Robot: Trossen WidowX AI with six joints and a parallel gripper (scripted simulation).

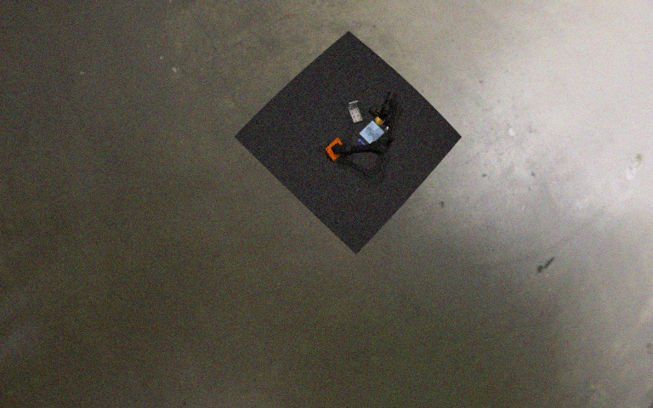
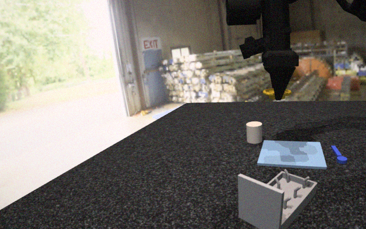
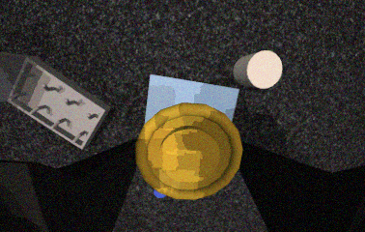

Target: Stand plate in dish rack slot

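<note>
Now: the grey dish rack 50 mm behind my gripper tip, 170 mm to the left of it and 120 mm below it. From my gripper tip the other things lie so: white cup (80 mm ahead, 80 mm to the right, 120 mm below); yellow plate (10 mm above); light blue mat (30 mm behind, 20 mm to the right, 140 mm below).
</note>
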